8 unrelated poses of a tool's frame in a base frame.
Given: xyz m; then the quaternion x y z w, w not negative.
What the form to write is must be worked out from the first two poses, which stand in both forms.
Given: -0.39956 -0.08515 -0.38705 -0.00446 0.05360 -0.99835 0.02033
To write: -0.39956 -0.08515 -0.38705 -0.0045 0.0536 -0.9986 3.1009
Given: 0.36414 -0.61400 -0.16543 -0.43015 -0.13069 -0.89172 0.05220
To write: 0.36414 -0.61400 -0.16543 -0.4307 -0.1309 -0.8929 3.0371
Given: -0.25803 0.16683 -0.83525 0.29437 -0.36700 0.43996 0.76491
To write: -0.25803 0.16683 -0.83525 0.4570 -0.5698 0.6830 1.3998
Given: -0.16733 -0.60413 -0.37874 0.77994 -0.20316 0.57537 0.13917
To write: -0.16733 -0.60413 -0.37874 0.7876 -0.2052 0.5810 2.8623
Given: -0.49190 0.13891 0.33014 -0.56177 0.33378 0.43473 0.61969
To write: -0.49190 0.13891 0.33014 -0.7158 0.4253 0.5539 1.8049
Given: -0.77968 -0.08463 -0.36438 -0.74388 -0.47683 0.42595 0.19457
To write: -0.77968 -0.08463 -0.36438 -0.7584 -0.4861 0.4342 2.7500
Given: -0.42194 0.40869 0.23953 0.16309 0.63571 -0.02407 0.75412
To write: -0.42194 0.40869 0.23953 0.2483 0.9680 -0.0367 1.4330
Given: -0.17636 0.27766 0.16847 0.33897 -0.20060 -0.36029 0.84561
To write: -0.17636 0.27766 0.16847 0.6350 -0.3758 -0.6749 1.1262
